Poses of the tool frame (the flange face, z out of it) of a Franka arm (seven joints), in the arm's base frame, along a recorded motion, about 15 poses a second.
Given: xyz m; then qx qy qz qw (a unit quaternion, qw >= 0).
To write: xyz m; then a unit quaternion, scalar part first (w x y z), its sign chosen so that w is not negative. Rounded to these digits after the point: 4 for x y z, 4 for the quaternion.
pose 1, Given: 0.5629, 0.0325, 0.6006, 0.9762, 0.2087, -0.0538, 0.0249
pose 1, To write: 0.5629, 0.0325, 0.6006, 0.0249, 0.9762, 0.2087, -0.0538
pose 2, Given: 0.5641, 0.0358, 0.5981, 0.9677, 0.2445, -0.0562, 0.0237
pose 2, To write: 0.5641, 0.0358, 0.5981, 0.0237, 0.9677, 0.2445, -0.0562
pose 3, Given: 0.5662, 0.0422, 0.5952, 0.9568, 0.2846, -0.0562, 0.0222
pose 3, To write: 0.5662, 0.0422, 0.5952, 0.0222, 0.9568, 0.2846, -0.0562
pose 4, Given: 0.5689, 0.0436, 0.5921, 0.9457, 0.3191, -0.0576, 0.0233
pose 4, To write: 0.5689, 0.0436, 0.5921, 0.0233, 0.9457, 0.3191, -0.0576
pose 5, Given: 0.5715, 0.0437, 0.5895, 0.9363, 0.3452, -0.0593, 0.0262
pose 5, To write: 0.5715, 0.0437, 0.5895, 0.0262, 0.9363, 0.3452, -0.0593
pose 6, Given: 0.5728, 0.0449, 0.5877, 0.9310, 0.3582, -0.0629, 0.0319
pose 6, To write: 0.5728, 0.0449, 0.5877, 0.0319, 0.9310, 0.3582, -0.0629
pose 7, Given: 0.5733, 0.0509, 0.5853, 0.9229, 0.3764, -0.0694, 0.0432
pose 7, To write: 0.5733, 0.0509, 0.5853, 0.0432, 0.9229, 0.3764, -0.0694
